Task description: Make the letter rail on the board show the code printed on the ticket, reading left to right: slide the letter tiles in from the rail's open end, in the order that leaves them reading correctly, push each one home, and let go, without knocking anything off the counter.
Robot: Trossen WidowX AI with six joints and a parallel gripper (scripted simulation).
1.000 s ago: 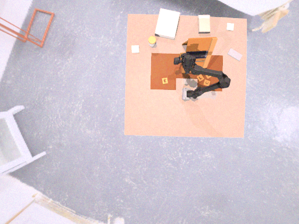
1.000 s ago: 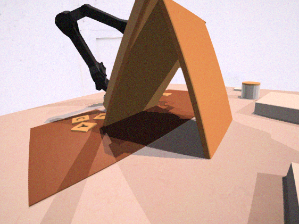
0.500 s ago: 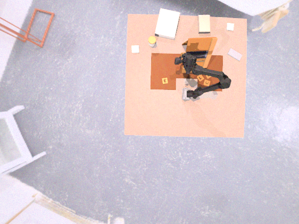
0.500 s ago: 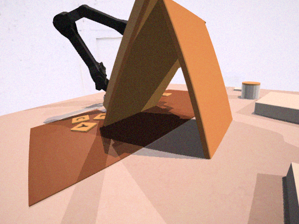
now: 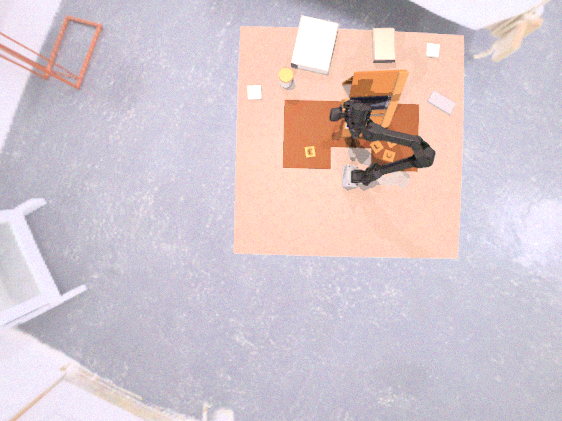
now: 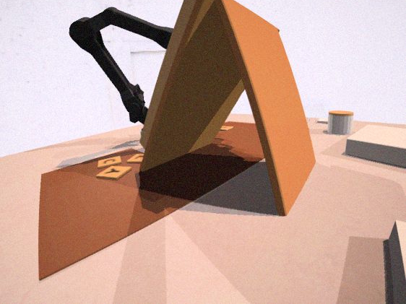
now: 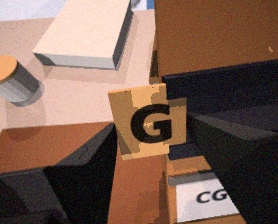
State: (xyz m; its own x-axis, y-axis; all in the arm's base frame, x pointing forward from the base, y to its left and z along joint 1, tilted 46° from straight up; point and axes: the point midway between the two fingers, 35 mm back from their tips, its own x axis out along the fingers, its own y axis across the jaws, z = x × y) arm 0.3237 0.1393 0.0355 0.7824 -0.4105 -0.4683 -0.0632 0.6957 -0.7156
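Now: the white ticket 6 cm behind my gripper tip, 6 cm to the right of it and 9 cm below it. Round my gripper tip: large white box: 39 cm ahead, 14 cm to the left, 15 cm below; then brown mat: 15 cm behind, 8 cm to the right, 17 cm below; then capped canister: 19 cm ahead, 30 cm to the left, 14 cm below.
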